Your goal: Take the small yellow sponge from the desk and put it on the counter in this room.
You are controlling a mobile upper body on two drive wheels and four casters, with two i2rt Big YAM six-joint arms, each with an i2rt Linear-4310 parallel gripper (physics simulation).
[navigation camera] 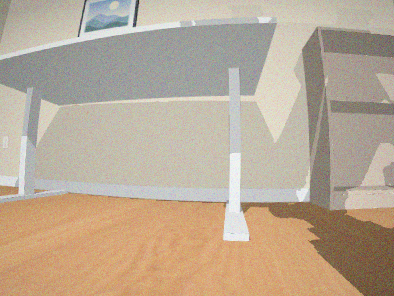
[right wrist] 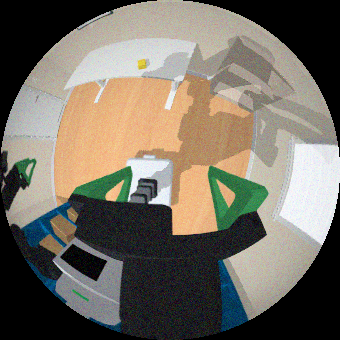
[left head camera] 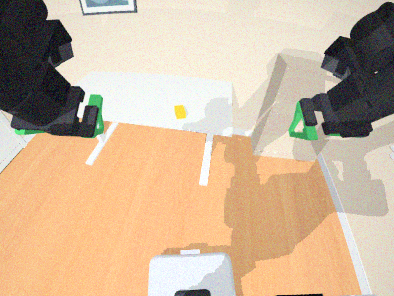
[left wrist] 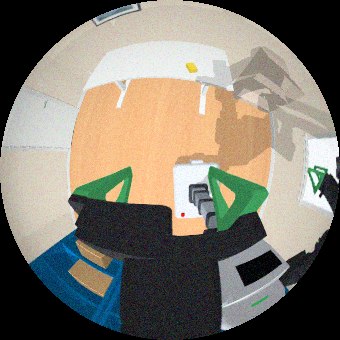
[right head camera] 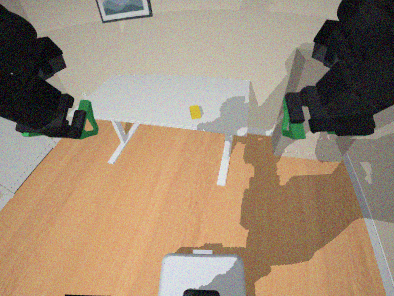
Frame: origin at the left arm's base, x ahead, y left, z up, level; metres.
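Seen in the pictures: left gripper, fingertip midpoint: [right wrist: 31, 159] [left head camera: 79, 128] [left wrist: 169, 170] [right head camera: 78, 130]; right gripper, fingertip midpoint: [right wrist: 169, 169] [left head camera: 308, 132] [left wrist: 310, 167] [right head camera: 305, 131].
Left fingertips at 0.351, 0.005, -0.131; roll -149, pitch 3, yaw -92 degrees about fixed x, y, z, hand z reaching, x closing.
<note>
A point is followed by its place in that frame, as x, y, z.
The small yellow sponge [left head camera: 180, 112] @(1.098, -0.177, -0.645) [right head camera: 195, 112] @(1.099, -0.179, -0.645) [left wrist: 191, 67] @(1.104, -0.171, -0.645) [right wrist: 142, 64] @(1.097, -0.193, -0.646) lies on the white desk [left head camera: 135, 95] @(1.410, 0.201, -0.690) [right head camera: 150, 95] @(1.437, 0.229, -0.690) [left wrist: 145, 60] @(1.335, 0.219, -0.690) [right wrist: 110, 60] @(1.356, 0.210, -0.690), near its front edge and right of its middle. The navigation camera shows the underside of the desk [navigation camera: 150, 65] @(1.298, -0.046, -0.715) and hides its top. My left gripper [left wrist: 169, 170] @(0.351, 0.005, -0.131) is open and empty, its green fingers wide apart. My right gripper [right wrist: 169, 169] @(0.341, -0.447, -0.134) is open and empty too. Both are held up in front of the desk, well apart from the sponge. I cannot make out a counter in these views.
A grey-beige shelf unit [navigation camera: 317, 125] @(1.496, -1.005, -0.932) stands right of the desk, against the wall. White desk legs [navigation camera: 234, 115] @(1.290, -0.438, -0.949) [left head camera: 206, 160] reach the floor. A white door [left wrist: 40, 120] @(1.149, 1.975, -0.522) [right wrist: 32, 112] is at the left. A blue rack with cardboard boxes [left wrist: 90, 277] [right wrist: 63, 228] is behind me.
</note>
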